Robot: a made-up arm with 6 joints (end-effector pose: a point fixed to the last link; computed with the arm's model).
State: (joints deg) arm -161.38 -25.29 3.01 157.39 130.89 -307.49
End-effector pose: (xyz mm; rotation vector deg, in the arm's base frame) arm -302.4 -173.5 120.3 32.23 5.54 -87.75
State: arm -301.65 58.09 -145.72 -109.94 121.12 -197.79
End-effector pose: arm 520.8 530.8 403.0 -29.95 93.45 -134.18
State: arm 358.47 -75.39 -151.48 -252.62 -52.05 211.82
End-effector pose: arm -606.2 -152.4 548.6 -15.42 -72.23 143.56
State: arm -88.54 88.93 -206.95 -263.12 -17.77 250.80
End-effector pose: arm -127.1 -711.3 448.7 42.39 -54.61 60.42
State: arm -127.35 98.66 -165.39 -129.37 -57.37 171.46
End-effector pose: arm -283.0 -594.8 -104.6 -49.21 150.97 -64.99
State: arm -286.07 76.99 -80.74 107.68 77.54 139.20
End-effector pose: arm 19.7 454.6 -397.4 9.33 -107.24 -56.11
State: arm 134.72 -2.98 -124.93 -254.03 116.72 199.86
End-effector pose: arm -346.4 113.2 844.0 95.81 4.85 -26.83
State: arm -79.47 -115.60 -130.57 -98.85 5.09 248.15
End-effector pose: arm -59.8 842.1 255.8 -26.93 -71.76 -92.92
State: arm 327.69 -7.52 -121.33 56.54 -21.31 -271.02
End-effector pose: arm 199.5 -276.3 913.4 16.69 42.09 -71.35
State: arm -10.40 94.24 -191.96 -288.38 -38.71 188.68
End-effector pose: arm 680.3 -290.8 313.7 68.93 26.52 34.57
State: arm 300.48 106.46 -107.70 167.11 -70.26 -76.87
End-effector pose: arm 62.1 -179.3 -350.6 32.97 -122.86 -76.94
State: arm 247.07 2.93 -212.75 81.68 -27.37 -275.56
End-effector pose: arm -28.6 340.6 814.9 -9.62 -49.95 -112.97
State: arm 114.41 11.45 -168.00 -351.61 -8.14 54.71
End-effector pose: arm -32.3 116.3 1025.5 -14.38 -5.62 -2.72
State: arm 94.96 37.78 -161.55 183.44 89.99 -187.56
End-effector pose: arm -37.5 528.7 850.6 20.59 31.59 -88.62
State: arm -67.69 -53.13 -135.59 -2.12 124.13 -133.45
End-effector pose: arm -73.3 161.5 827.3 98.61 60.97 -14.44
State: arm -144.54 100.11 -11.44 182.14 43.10 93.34
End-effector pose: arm 298.6 213.4 -62.5 -118.80 66.98 -22.48
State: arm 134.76 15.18 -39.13 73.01 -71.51 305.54
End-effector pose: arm -176.7 404.1 114.0 -79.94 -93.31 -97.58
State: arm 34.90 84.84 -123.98 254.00 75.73 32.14
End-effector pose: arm 665.9 338.2 -233.9 72.56 57.38 27.71
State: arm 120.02 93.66 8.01 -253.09 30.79 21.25
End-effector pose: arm 201.8 -306.3 130.3 84.39 -31.51 33.44
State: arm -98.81 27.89 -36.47 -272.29 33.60 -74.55
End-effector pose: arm -69.0 -355.0 -225.2 -89.91 126.94 -39.04
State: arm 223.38 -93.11 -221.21 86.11 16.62 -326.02
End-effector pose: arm 413.8 479.9 -302.3 97.91 109.20 59.63
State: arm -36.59 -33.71 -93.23 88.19 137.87 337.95
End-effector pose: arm 239.9 38.6 738.5 -107.36 -52.39 -26.82
